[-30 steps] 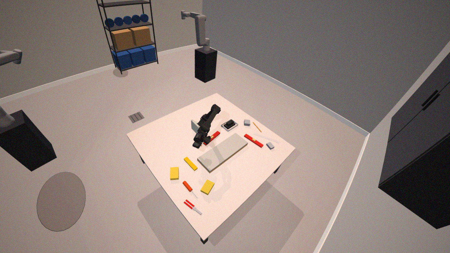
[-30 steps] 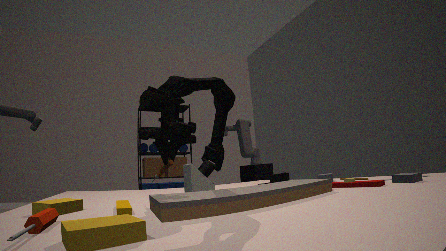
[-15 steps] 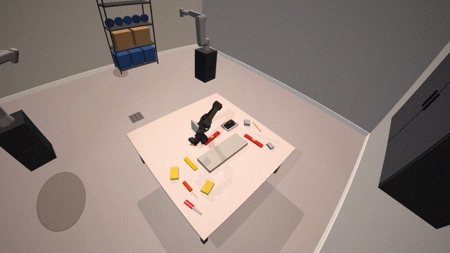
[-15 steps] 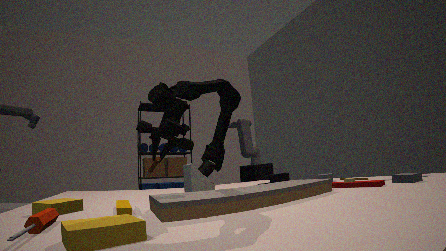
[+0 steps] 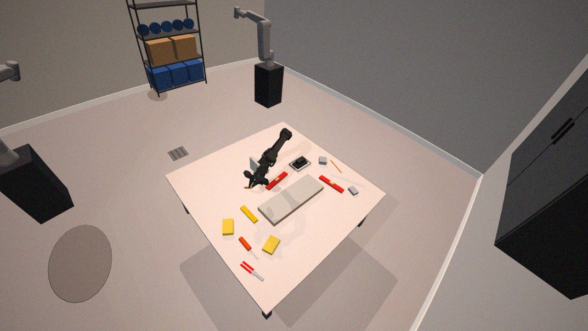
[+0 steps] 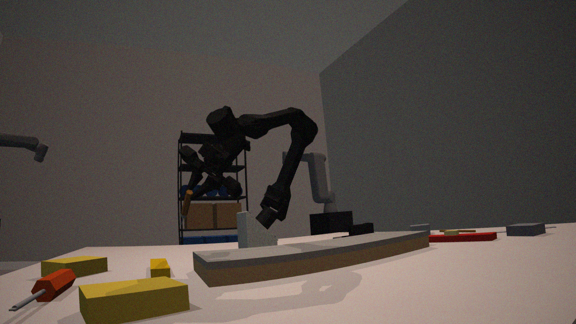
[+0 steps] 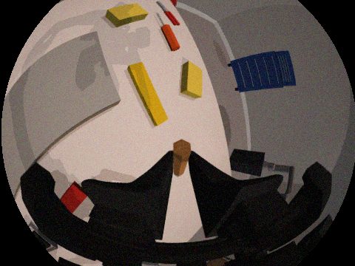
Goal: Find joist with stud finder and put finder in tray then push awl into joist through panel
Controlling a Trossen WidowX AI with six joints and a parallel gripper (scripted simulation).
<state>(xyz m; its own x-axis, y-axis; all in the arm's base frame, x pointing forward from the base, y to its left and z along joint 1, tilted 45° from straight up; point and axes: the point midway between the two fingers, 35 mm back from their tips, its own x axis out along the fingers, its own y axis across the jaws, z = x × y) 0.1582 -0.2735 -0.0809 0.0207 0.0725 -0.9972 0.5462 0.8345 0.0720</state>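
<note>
My gripper tip is 4 cm past the awl and 3 cm above it. Also, from my gripper tip: grey tray: 57 cm to the left, 15 cm below; then stud finder: 59 cm to the left, 12 cm below; then pencil: 24 cm ahead, 79 cm to the left, 16 cm below.
</note>
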